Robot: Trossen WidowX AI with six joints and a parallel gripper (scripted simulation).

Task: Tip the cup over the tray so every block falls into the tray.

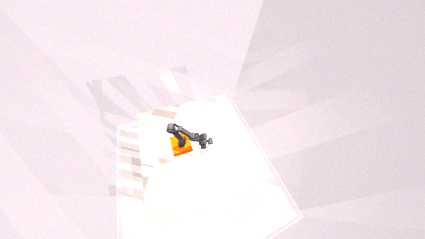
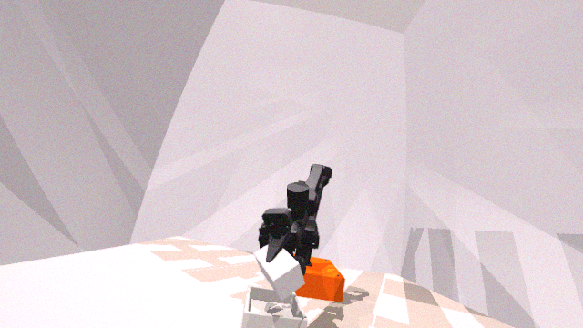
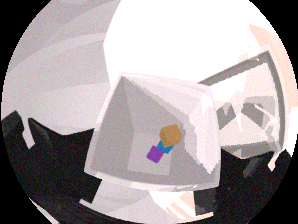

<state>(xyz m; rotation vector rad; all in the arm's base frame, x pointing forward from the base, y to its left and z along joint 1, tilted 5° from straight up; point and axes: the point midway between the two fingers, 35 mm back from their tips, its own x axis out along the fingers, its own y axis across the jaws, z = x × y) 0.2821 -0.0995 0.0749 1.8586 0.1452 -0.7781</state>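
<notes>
The blue block is 10 mm ahead of my gripper tip, 20 mm to the left of it and 10 mm below it. From my gripper tip the other things lie so: tan block (10 mm to the left, 10 mm below); then purple block (20 mm ahead, 30 mm to the left); then square cup (10 mm ahead, 20 mm to the left).
</notes>
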